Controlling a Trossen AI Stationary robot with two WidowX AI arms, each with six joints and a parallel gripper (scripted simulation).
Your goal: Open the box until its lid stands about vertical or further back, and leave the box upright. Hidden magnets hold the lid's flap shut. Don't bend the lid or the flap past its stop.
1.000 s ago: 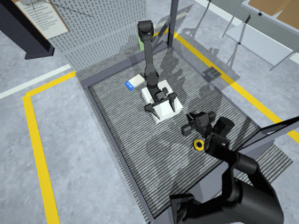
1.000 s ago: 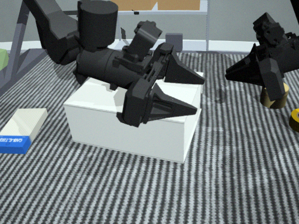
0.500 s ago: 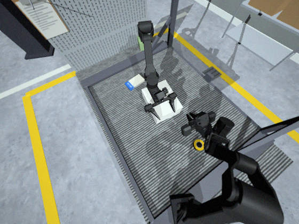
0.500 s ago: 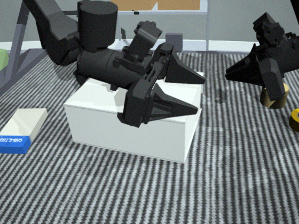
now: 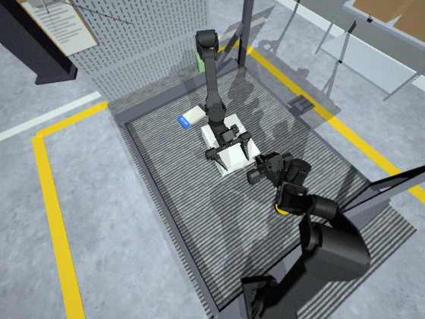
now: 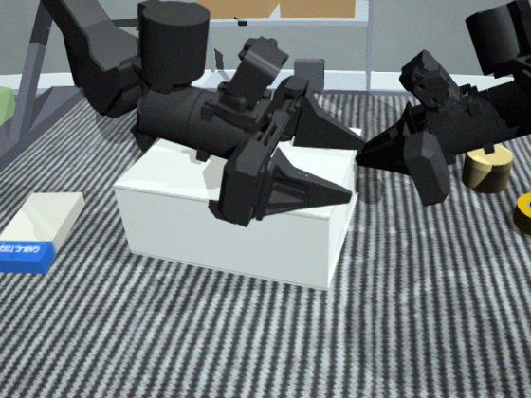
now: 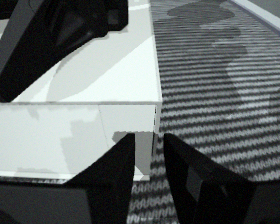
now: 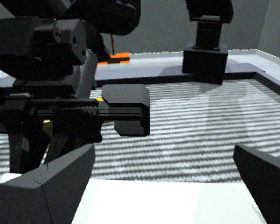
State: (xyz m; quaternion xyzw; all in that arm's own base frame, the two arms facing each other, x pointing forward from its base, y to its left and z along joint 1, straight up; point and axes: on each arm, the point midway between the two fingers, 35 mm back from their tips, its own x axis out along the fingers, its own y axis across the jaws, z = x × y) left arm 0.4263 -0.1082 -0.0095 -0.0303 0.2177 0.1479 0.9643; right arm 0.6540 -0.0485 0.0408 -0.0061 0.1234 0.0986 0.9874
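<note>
My left hand is 100 mm past the tan cylinder, 100 mm to the right of it and 40 mm above it. The rest, counted from my left hand: yellow tape roll (40 mm behind, 180 mm to the left, 60 mm below).
</note>
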